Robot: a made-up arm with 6 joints. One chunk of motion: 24 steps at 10 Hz.
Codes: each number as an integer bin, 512 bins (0 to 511) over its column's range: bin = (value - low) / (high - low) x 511, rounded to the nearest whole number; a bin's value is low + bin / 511 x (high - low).
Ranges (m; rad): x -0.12..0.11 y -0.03..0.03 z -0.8..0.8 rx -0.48..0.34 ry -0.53..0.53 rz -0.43..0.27
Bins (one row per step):
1: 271 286 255 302 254 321
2: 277 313 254 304 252 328
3: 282 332 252 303 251 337
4: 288 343 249 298 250 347
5: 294 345 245 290 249 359
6: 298 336 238 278 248 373
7: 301 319 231 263 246 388
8: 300 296 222 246 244 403
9: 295 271 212 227 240 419
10: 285 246 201 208 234 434
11: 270 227 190 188 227 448
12: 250 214 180 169 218 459
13: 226 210 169 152 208 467
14: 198 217 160 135 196 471
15: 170 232 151 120 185 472
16: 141 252 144 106 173 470
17: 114 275 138 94 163 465
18: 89 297 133 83 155 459
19: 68 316 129 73 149 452
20: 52 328 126 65 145 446
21: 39 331 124 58 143 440
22: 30 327 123 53 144 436
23: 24 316 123 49 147 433
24: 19 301 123 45 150 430
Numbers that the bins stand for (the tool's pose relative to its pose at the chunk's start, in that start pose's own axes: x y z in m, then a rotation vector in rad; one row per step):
1: 0.0020 0.0036 -0.0016 0.0046 -0.0031 0.0097
2: 0.0047 0.0068 -0.0047 0.0078 -0.0073 0.0193
3: 0.0069 0.0090 -0.0110 0.0062 -0.0093 0.0316
4: 0.0096 0.0103 -0.0204 -0.0018 -0.0114 0.0453
5: 0.0123 0.0105 -0.0329 -0.0146 -0.0135 0.0618
6: 0.0141 0.0095 -0.0548 -0.0339 -0.0156 0.0810
7: 0.0155 0.0075 -0.0767 -0.0580 -0.0197 0.1015
8: 0.0150 0.0048 -0.1049 -0.0852 -0.0239 0.1221
9: 0.0128 0.0018 -0.1362 -0.1157 -0.0322 0.1440
10: 0.0083 -0.0011 -0.1706 -0.1462 -0.0446 0.1645
11: 0.0015 -0.0033 -0.2051 -0.1783 -0.0591 0.1837
12: -0.0075 -0.0049 -0.2364 -0.2088 -0.0778 0.1988
13: -0.0183 -0.0053 -0.2708 -0.2361 -0.0985 0.2097
14: -0.0309 -0.0045 -0.2990 -0.2634 -0.1234 0.2152
15: -0.0435 -0.0028 -0.3272 -0.2874 -0.1462 0.2166
16: -0.0565 -0.0004 -0.3491 -0.3099 -0.1711 0.2138
17: -0.0687 0.0023 -0.3679 -0.3292 -0.1919 0.2070
18: -0.0799 0.0049 -0.3836 -0.3468 -0.2085 0.1988
19: -0.0894 0.0071 -0.3961 -0.3629 -0.2209 0.1892
20: -0.0966 0.0085 -0.4055 -0.3757 -0.2292 0.1810
21: -0.1024 0.0089 -0.4117 -0.3869 -0.2334 0.1727
22: -0.1065 0.0084 -0.4149 -0.3950 -0.2313 0.1673
23: -0.1092 0.0071 -0.4149 -0.4014 -0.2251 0.1632
24: -0.1114 0.0053 -0.4149 -0.4078 -0.2188 0.1590

